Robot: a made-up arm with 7 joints. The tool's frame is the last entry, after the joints. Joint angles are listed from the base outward. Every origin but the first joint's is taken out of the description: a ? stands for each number. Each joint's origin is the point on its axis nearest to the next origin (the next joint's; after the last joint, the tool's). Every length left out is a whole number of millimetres.
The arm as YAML. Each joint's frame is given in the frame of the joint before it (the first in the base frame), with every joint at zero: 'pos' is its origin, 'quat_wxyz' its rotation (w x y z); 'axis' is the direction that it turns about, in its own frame. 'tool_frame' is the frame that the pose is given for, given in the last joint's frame.
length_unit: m
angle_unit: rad
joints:
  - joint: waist
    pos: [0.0, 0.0, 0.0]
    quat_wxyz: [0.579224, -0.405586, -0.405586, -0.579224]
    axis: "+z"
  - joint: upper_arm
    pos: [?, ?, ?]
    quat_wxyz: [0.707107, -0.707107, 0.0, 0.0]
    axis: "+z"
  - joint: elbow
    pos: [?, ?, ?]
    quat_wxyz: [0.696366, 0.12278, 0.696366, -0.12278]
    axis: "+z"
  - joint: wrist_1
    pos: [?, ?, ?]
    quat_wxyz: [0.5, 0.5, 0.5, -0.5]
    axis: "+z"
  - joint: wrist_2
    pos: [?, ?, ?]
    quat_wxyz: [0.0, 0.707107, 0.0, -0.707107]
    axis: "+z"
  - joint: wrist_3
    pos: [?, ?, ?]
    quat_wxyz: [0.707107, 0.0, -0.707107, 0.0]
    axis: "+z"
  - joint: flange
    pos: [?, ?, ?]
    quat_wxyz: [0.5, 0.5, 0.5, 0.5]
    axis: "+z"
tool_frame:
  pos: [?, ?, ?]
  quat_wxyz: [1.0, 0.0, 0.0, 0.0]
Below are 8 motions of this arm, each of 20 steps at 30 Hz.
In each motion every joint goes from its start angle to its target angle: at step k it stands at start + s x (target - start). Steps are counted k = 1, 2, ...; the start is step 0. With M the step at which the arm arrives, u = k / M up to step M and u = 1 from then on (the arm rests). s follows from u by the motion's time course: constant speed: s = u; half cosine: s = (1 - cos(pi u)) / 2; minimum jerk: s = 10 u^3 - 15 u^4 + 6 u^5.
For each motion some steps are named. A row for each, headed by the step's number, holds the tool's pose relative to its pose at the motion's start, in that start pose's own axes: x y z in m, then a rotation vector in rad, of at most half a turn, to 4 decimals.
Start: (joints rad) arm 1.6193 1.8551 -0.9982 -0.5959 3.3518 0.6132 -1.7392
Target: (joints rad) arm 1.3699 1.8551 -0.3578 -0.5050 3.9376 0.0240 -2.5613
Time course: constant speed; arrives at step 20
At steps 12, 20:
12: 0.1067 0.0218 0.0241 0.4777 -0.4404 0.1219
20: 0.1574 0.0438 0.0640 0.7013 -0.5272 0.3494

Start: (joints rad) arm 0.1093 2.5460 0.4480 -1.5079 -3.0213 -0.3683 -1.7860
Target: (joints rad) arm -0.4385 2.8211 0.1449 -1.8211 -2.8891 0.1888 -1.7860
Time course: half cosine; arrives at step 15
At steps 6, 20:
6: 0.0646 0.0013 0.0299 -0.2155 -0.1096 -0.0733
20: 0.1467 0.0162 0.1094 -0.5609 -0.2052 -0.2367

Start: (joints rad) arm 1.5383 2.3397 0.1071 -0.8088 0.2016 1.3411 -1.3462
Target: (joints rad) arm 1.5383 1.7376 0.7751 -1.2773 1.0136 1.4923 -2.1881
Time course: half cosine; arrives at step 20
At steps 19, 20:
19: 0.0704 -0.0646 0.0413 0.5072 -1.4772 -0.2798
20: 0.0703 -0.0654 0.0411 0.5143 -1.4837 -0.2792

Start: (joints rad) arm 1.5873 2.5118 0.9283 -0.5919 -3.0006 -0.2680 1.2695
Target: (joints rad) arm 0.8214 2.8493 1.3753 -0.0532 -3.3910 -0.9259 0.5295
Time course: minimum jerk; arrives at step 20
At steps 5, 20:
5: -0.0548 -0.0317 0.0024 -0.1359 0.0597 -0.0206
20: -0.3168 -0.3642 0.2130 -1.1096 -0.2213 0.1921

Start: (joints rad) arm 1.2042 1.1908 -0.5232 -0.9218 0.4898 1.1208 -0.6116
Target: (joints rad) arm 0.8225 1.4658 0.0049 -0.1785 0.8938 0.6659 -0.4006
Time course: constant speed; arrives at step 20
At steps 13, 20:
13: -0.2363 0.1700 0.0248 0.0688 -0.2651 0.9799
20: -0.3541 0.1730 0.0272 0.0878 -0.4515 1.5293

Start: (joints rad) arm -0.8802 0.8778 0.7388 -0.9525 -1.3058 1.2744 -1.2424
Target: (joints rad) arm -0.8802 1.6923 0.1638 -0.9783 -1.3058 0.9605 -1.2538
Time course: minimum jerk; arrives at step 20
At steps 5, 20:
5: -0.0318 0.0239 -0.0108 0.0873 0.0745 0.0222
20: -0.3015 0.1441 -0.0453 0.7049 0.8123 -0.0863

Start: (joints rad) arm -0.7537 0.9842 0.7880 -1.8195 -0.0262 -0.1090 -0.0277
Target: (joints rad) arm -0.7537 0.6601 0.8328 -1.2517 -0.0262 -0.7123 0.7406
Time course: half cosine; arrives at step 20
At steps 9, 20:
9: -0.1059 -0.0350 0.0790 0.0543 0.0775 0.4083
20: -0.1987 -0.1132 0.2394 0.1741 0.1569 0.9645

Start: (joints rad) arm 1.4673 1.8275 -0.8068 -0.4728 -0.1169 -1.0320 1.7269
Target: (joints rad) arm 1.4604 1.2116 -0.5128 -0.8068 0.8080 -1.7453 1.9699
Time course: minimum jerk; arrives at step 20
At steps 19, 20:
19: -0.1378 -0.2644 -0.3320 -1.5619 -1.0127 0.9410
20: -0.1378 -0.2648 -0.3323 -1.5634 -1.0142 0.9418

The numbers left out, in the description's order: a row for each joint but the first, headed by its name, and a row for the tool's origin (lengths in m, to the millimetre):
upper_arm: 0.0 0.0 0.0
elbow: -0.301 0.109 0.0
wrist_1: -0.036 0.0 0.0
wrist_2: 0.378 0.046 0.0
wrist_3: 0.0 0.0 0.0
flange: 0.0 0.0 0.0
tool: 0.0 0.0 0.0

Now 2 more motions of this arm.
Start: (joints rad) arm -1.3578 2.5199 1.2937 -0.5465 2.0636 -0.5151 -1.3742
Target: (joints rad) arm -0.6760 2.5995 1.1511 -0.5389 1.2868 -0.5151 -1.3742
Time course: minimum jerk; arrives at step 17
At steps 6, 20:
6: -0.0355 -0.0743 0.0447 -0.1847 -0.0874 -0.2596
20: -0.1734 -0.2322 0.2589 -0.8370 -0.5355 -0.9280

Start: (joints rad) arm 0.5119 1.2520 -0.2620 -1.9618 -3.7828 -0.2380 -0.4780
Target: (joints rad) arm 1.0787 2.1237 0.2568 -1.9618 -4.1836 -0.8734 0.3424
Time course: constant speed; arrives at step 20
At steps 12, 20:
12: 0.1261 -0.0259 0.0362 0.0481 -0.3523 -0.2658
20: 0.1314 -0.0854 -0.0016 -0.2443 -0.3465 -0.3595

